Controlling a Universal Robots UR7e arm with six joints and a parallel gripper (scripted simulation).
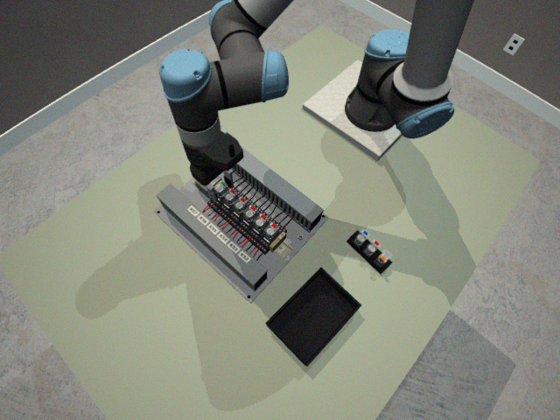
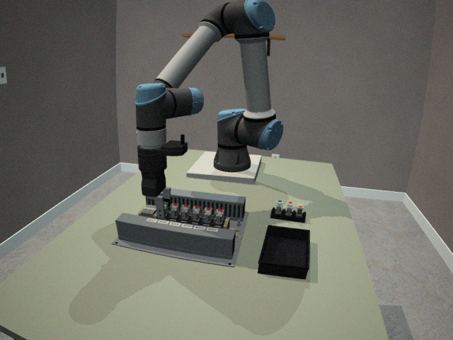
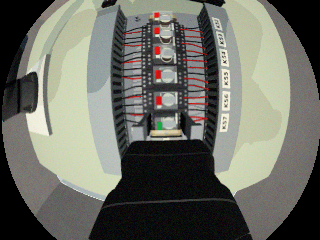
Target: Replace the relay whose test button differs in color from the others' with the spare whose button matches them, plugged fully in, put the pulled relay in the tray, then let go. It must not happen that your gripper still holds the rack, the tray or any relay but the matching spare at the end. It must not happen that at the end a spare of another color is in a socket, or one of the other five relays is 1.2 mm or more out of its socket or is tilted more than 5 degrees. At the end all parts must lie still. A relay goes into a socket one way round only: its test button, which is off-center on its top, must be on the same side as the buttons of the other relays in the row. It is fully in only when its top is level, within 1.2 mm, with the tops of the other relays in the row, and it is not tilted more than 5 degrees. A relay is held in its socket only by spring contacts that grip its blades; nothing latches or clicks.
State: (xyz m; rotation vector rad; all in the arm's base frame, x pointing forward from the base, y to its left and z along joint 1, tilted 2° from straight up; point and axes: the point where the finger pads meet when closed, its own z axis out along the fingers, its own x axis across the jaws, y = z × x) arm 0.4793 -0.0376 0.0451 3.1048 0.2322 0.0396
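The green-button relay is 10 mm below my hand. Round my hand: black tray 340 mm to the left, 40 mm below, 20 mm ahead; blue-button relay 290 mm to the left, 170 mm behind, 30 mm below; black spare holder 320 mm to the left, 180 mm behind, 50 mm below.
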